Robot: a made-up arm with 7 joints. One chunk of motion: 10 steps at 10 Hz.
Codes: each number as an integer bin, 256 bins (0 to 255) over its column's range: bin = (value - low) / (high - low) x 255, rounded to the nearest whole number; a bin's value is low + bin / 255 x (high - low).
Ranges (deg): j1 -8.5..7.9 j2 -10.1..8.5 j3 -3.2..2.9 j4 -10..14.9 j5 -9.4..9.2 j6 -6.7..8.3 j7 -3.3..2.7
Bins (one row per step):
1: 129 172 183 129 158 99 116
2: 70 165 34 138 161 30 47
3: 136 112 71 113 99 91 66
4: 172 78 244 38 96 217 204
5: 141 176 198 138 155 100 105
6: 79 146 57 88 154 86 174
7: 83 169 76 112 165 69 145
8: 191 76 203 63 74 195 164
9: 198 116 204 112 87 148 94
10: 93 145 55 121 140 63 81
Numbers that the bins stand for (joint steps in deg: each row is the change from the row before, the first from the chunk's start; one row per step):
1: -0.204 2.446 1.178 2.596 2.125 -0.876 -0.571
2: -3.998 1.935 -2.387 3.475 2.344 -4.935 -2.194
3: 0.247 -1.931 -1.502 1.034 -2.179 -1.347 -1.747
4: 2.562 -4.411 2.637 -6.289 -2.398 6.065 1.500
5: 0.568 2.738 1.536 3.475 1.906 -0.818 -0.829
6: -3.419 0.549 -1.836 -1.407 1.833 -1.641 0.794
7: -3.162 2.227 -1.382 0.936 2.635 -2.641 0.112
8: 3.784 -4.556 1.656 -3.848 -4.002 4.771 0.559
9: 4.234 -1.639 1.680 0.936 -3.054 2.006 -1.088
10: -2.519 0.476 -1.884 1.815 0.812 -2.994 -1.394

